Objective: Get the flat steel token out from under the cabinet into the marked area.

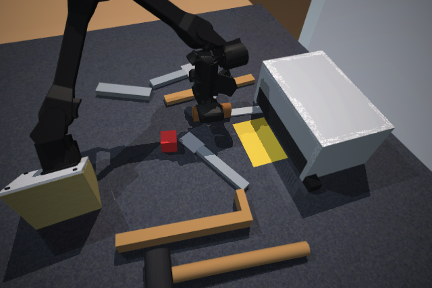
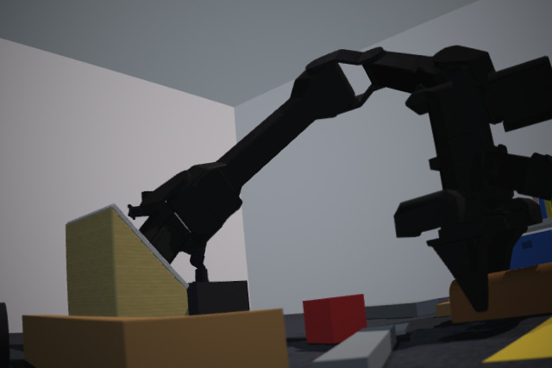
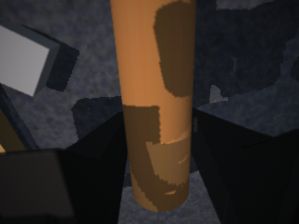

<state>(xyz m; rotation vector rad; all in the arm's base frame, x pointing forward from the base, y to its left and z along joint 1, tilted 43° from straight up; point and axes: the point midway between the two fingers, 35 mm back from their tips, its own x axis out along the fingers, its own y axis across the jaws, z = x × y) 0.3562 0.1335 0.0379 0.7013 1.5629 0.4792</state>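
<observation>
The small grey cube lies 5 cm to the left of my gripper tip and 4 cm ahead of it. Also, from my gripper tip: grey t-shaped tool: 19 cm to the left, 1 cm behind; wooden strip: 10 cm to the left, 6 cm ahead; red cube: 12 cm behind, 7 cm to the right, 1 cm above.
</observation>
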